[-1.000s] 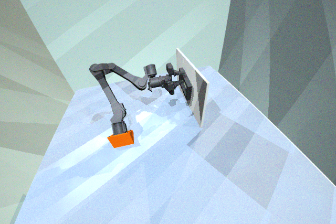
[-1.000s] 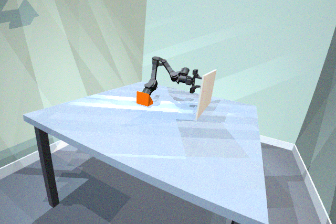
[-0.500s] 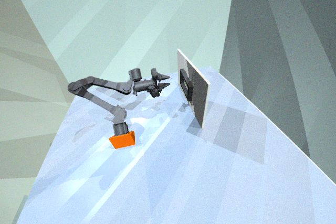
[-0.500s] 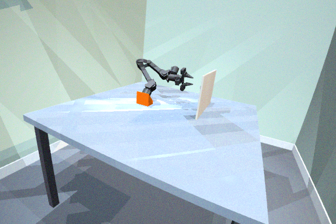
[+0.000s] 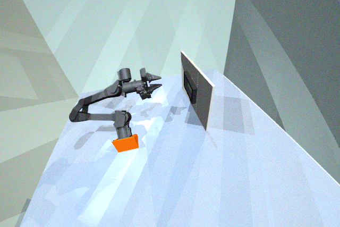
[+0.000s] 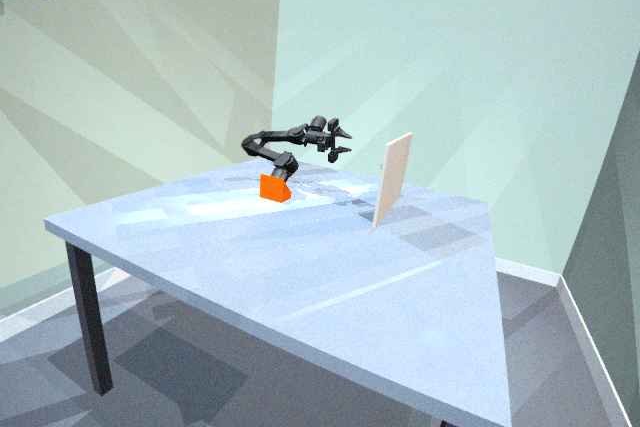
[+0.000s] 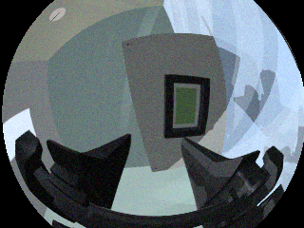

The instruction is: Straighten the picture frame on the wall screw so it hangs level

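Now: the picture frame 180 mm ahead of my gripper tip, 20 mm to the left of it and 90 mm below it. The rest, counted from my gripper tip: wall board (190 mm ahead, 20 mm to the left, 100 mm below).
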